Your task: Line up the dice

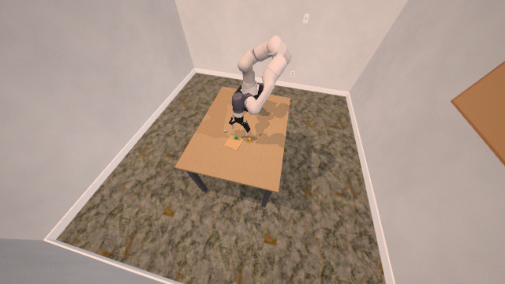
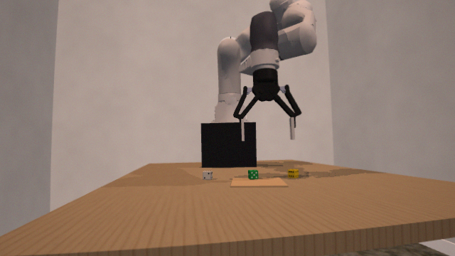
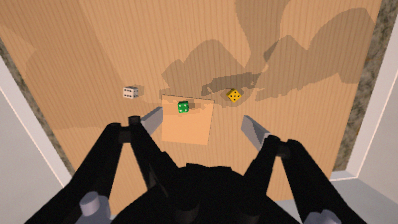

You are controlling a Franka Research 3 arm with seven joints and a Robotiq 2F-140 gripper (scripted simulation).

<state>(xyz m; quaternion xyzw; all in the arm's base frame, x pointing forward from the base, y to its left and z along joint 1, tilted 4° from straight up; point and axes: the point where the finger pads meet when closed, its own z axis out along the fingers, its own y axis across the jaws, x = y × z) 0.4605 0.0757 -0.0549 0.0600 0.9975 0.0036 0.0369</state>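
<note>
Now: the yellow die 110 mm below my hand, 80 mm to the left of it and 20 mm behind it. From my hand the other things lie so: tan mat: 120 mm below, 50 mm ahead, 40 mm to the right; then white die: 180 mm to the right, 110 mm below, 40 mm behind; then green die: 110 mm below, 50 mm to the right.
</note>
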